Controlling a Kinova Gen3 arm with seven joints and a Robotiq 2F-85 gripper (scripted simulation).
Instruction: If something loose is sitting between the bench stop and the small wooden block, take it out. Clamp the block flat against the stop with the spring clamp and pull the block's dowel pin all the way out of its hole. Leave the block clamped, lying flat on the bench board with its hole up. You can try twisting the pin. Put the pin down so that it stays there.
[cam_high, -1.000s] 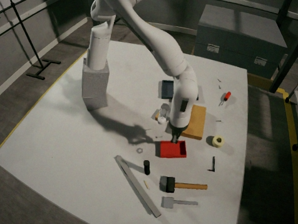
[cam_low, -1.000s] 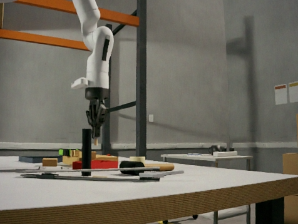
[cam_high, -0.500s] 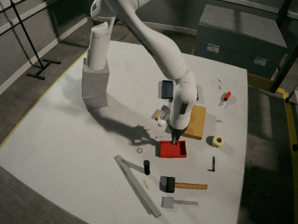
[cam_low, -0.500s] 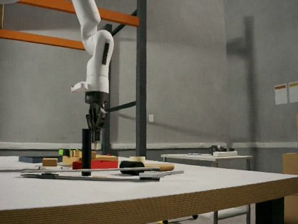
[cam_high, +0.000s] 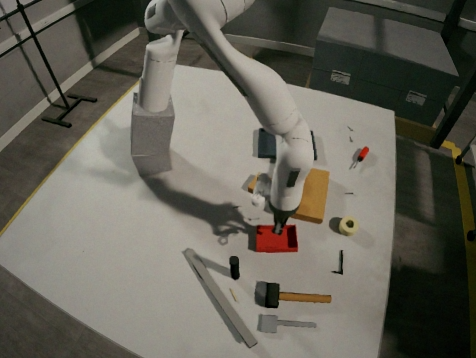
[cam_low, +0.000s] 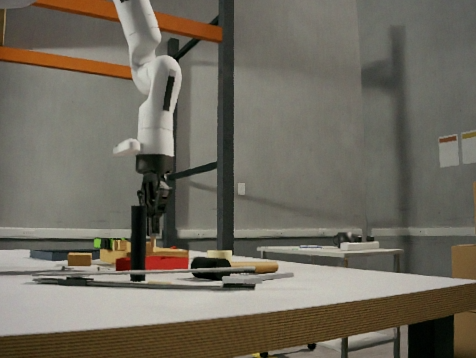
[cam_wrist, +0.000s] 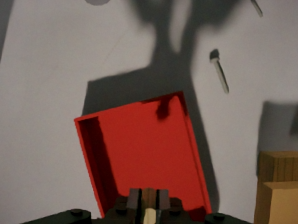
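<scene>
Right now my hand is 80 mm above the red tray. Also, from my hand: pale wooden block (180 mm to the left, 40 mm below, 10 mm ahead); wooden bench board (190 mm to the left, 60 mm below, 60 mm ahead); dowel pin (20 mm below).
</scene>
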